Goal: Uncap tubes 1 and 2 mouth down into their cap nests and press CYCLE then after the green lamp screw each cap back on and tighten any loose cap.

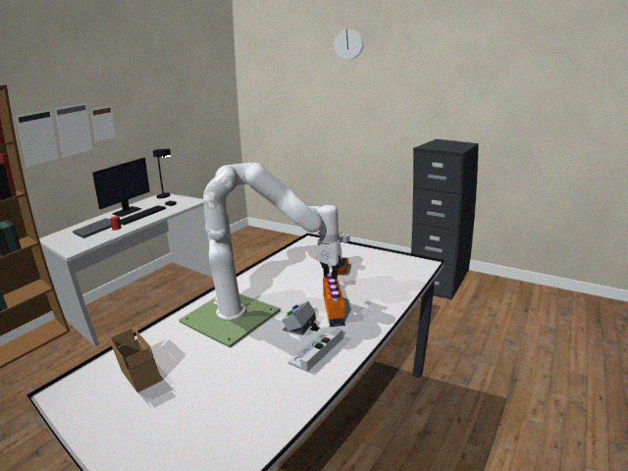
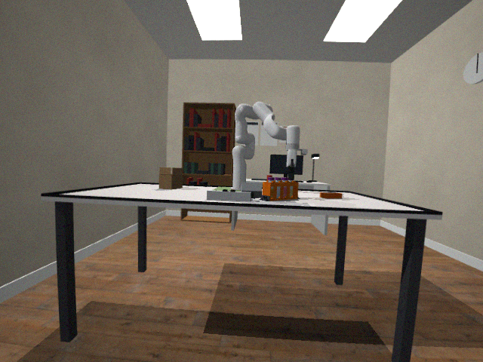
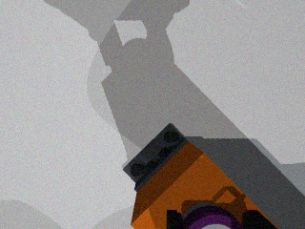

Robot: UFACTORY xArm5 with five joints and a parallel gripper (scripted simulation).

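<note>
Right now my hand is 10 mm above the purple cap marked 1. Round my hand: purple cap marked 2: 40 mm to the right, 30 mm ahead, 10 mm below; cap 4: 130 mm to the right, 90 mm ahead, 10 mm below; blue cycle key: 210 mm to the right, 60 mm below, 40 mm behind.
</note>
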